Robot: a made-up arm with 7 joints.
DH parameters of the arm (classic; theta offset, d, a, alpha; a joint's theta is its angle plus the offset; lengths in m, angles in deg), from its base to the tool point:
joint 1: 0 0.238 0.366 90
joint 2: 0 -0.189 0.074 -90
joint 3: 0 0.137 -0.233 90
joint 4: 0 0.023 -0.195 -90
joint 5: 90 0.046 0.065 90
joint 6: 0 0.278 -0.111 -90
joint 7: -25.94 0 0.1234 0
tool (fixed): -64.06 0.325 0 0
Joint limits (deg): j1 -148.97..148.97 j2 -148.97..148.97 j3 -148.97..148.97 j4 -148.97..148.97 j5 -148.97..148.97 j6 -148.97..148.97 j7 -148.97..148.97
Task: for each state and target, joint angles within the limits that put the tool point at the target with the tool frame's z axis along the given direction. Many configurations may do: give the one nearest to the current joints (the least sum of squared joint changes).
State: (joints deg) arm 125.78 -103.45 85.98 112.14 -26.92 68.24 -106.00
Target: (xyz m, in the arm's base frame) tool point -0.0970 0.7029 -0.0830 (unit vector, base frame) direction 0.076 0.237 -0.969
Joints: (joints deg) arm 89.78 -89.36 96.41 84.84 12.33 78.31 -121.05
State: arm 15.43 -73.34 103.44 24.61 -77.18 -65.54 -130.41
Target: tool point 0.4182 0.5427 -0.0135 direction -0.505 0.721 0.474
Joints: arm 25.77 -105.38 83.48 -5.58 -58.38 -100.45 -124.56
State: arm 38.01 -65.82 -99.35 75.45 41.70 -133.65 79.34
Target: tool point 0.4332 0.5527 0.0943 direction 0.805 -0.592 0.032
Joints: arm 46.26 -40.38 -119.63 103.67 9.14 -145.63 90.64
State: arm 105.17 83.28 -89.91 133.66 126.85 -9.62 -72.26
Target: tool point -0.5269 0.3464 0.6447 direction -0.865 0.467 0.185
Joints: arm 75.15 128.09 -78.72 132.73 114.48 27.40 -102.81
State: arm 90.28 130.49 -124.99 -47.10 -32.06 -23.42 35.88
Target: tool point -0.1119 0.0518 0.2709 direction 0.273 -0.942 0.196
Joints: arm 64.72 122.51 -95.88 -31.93 -20.00 -41.60 29.48
